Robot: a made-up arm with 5 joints. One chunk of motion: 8 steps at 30 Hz.
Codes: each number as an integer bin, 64 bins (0 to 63) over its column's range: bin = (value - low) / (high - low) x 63, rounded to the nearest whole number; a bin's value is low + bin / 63 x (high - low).
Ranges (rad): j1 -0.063..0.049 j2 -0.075..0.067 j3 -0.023..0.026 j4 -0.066..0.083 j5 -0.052..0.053
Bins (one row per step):
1: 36 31 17 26 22
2: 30 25 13 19 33
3: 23 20 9 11 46
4: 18 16 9 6 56
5: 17 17 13 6 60
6: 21 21 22 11 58
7: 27 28 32 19 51
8: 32 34 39 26 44
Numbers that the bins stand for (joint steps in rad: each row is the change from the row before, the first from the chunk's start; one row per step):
1: 0.00100 -0.00513 -0.00978 -0.00451 -0.01533
2: -0.00967 -0.01865 -0.01289 -0.02106 0.00300
3: -0.02211 -0.02992 -0.01600 -0.03998 0.02467
4: -0.03100 -0.03894 -0.01600 -0.05181 0.04133
5: -0.03278 -0.03668 -0.01289 -0.05181 0.04800
6: -0.02567 -0.02767 -0.00589 -0.03998 0.04467
7: -0.01500 -0.01189 0.00189 -0.02106 0.03300
8: -0.00611 0.00163 0.00733 -0.00451 0.02133

